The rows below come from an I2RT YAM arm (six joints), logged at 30 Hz.
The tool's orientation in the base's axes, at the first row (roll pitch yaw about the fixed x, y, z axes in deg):
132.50 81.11 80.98
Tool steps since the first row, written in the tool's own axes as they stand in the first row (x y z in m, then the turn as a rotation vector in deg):
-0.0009 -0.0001 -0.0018 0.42 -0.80 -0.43
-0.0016 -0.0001 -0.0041 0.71 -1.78 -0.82
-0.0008 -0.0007 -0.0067 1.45 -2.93 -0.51
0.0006 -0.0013 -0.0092 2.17 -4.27 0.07
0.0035 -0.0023 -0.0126 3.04 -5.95 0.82
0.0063 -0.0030 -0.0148 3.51 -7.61 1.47
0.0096 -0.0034 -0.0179 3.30 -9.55 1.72
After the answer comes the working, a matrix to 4 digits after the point.
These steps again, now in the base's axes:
-0.0012 0.0012 0.0011 -0.88 -0.09 -0.46
-0.0027 0.0029 0.0020 -1.89 -0.35 -0.82
-0.0047 0.0046 0.0014 -2.57 -1.18 -1.71
-0.0067 0.0064 0.0002 -3.24 -2.34 -2.64
-0.0096 0.0089 -0.0024 -4.06 -3.82 -3.77
-0.0114 0.0106 -0.0050 -4.95 -5.27 -4.49
-0.0136 0.0132 -0.0080 -6.31 -6.69 -4.53

The tool's axes in the first row as the columns of a matrix, in the base's axes (rounded; the answer above uses it unrounded):
0.0242 0.7814 0.6235
0.1526 0.6135 -0.7748
-0.9880 0.1139 -0.1044

